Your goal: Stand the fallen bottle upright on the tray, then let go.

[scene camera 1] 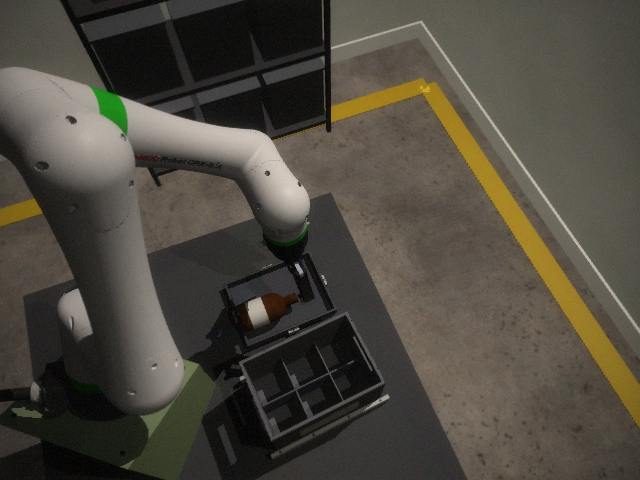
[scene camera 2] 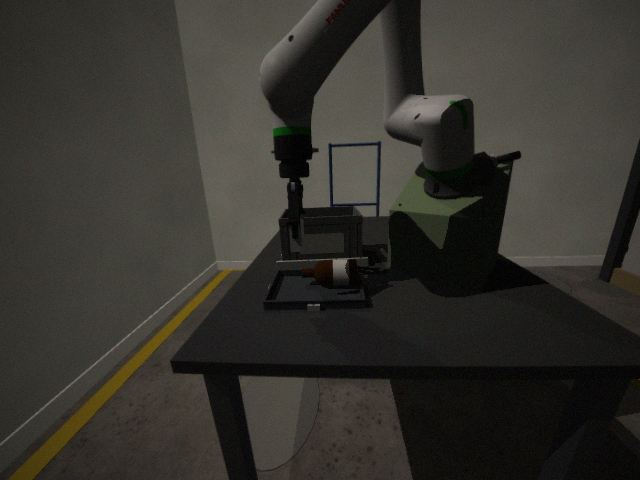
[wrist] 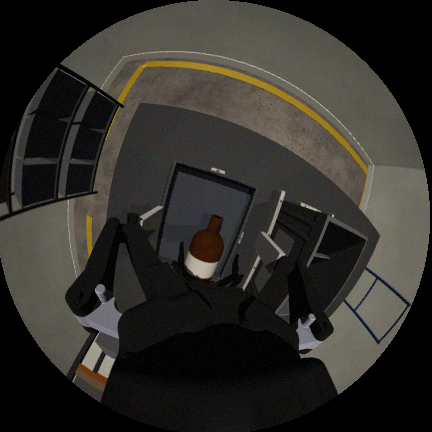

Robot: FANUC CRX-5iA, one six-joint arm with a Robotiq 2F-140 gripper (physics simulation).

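Frame: origin at the arm's base, x ahead, y left, z up, level; millimetres.
Where they show: gripper, fingertip midpoint: (scene camera 1: 293, 277) (scene camera 2: 298, 243) (wrist: 210, 228); arm's base, link origin: (scene camera 2: 450, 184).
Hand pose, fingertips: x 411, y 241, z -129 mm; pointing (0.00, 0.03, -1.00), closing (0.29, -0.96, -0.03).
Each offset is from my fingertips to the top centre of the thing. "spot": to the spot under its first point.
The brown bottle {dx -75, dy -33, dz -60 mm} (scene camera 1: 273, 305) (scene camera 2: 324, 272) (wrist: 206, 245) with a white label lies on its side in the shallow dark tray {dx -45, dy +3, dz -113 mm} (scene camera 1: 253, 290) (scene camera 2: 341, 304) (wrist: 195, 200). Its neck points into the tray, and its base is at the tray edge nearer the arm's pedestal. My gripper (scene camera 1: 303, 289) (scene camera 2: 295, 235) (wrist: 210, 228) is open and empty, pointing down above the neck end of the tray, higher than the bottle. In the wrist view the neck shows below, between the spread fingertips. The fingers line up in scene camera 2, and the bottle's base is partly hidden in the wrist view.
A grey crate with dividers {dx +6, dy -253, dz +37 mm} (scene camera 1: 328, 411) (scene camera 2: 320, 221) stands close beside the tray. A pale rail {spot: dx +77, dy -129, dz -109 mm} (wrist: 276, 212) runs between them. The green pedestal (scene camera 1: 191, 392) (scene camera 2: 439, 206) bears the arm. A dark shelf rack (scene camera 1: 328, 77) stands beyond the table.
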